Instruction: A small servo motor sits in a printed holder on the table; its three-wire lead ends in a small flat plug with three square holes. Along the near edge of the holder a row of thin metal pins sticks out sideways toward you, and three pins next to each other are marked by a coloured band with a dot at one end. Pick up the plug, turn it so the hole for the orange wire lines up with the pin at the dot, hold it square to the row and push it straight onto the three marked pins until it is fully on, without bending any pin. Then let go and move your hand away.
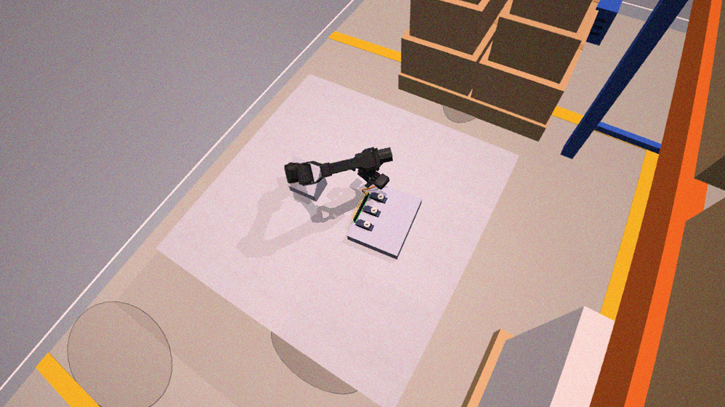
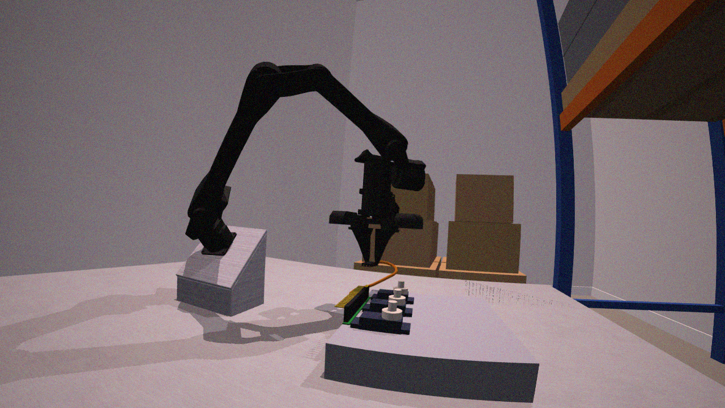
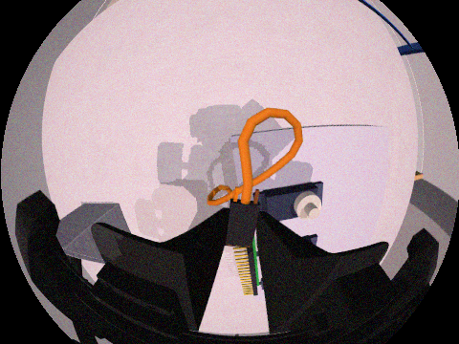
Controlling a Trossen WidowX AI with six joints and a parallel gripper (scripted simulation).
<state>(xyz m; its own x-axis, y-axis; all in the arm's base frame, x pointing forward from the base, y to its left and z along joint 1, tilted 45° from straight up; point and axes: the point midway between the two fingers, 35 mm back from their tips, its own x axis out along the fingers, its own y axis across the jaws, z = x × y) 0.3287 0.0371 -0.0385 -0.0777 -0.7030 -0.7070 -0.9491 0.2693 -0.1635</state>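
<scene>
Right now the yellow band is 40 mm to the right of my gripper tip and 40 mm below it. The rest, counted from my gripper tip: grey block: 150 mm ahead, 110 mm to the right, 90 mm below.
</scene>
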